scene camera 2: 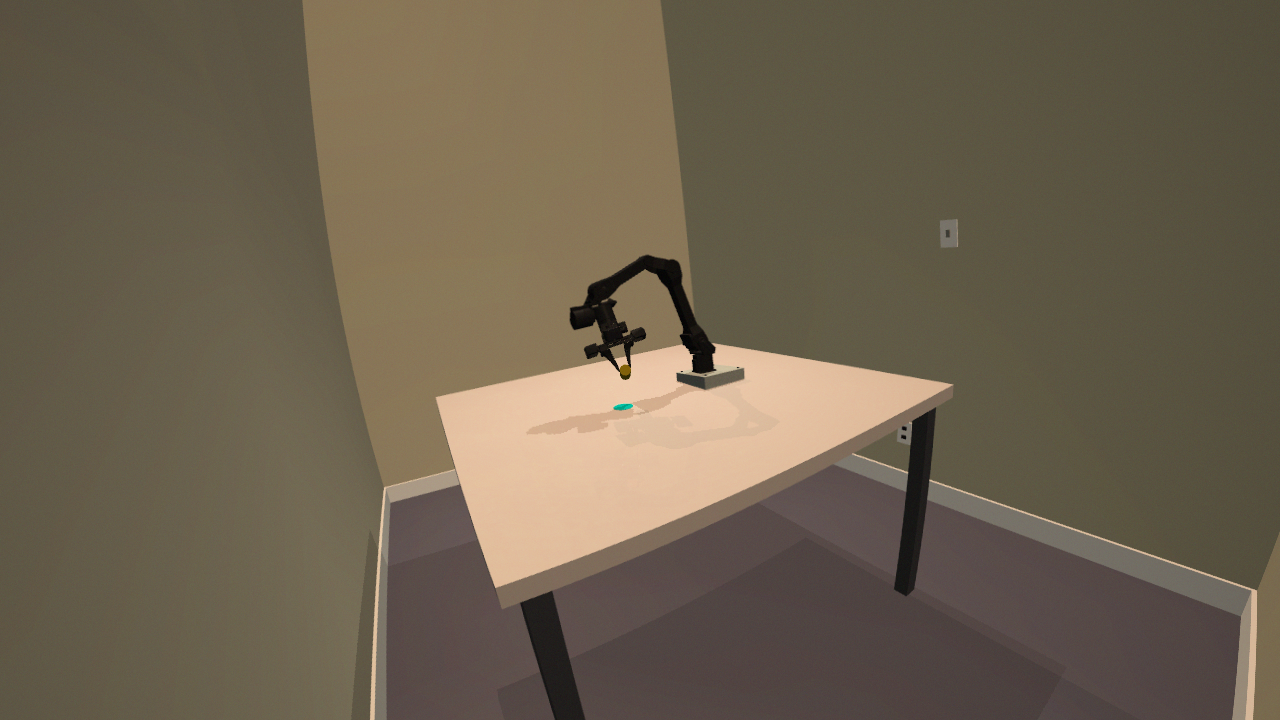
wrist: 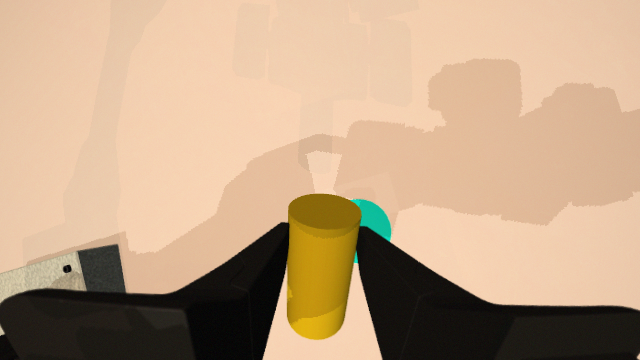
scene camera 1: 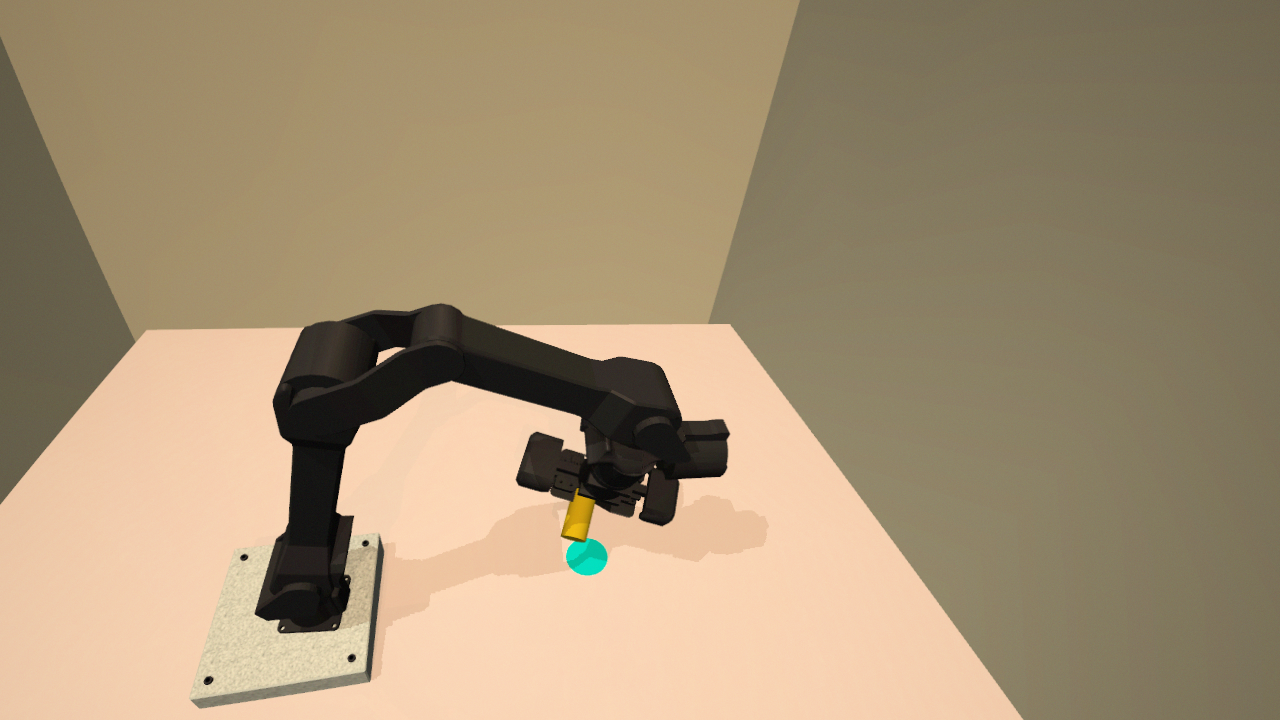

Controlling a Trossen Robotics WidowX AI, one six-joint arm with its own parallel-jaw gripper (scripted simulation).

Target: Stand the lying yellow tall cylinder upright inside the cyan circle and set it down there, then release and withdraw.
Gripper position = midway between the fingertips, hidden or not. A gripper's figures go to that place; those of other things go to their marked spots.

Labels:
My gripper (wrist: 323,233): 0.11 m from the lens. A yellow cylinder (wrist: 323,228): 0.09 m from the lens. A cyan circle (wrist: 375,218) is 0.22 m from the lens. The marked spots on the yellow cylinder and the cyan circle are 0.14 m apart.

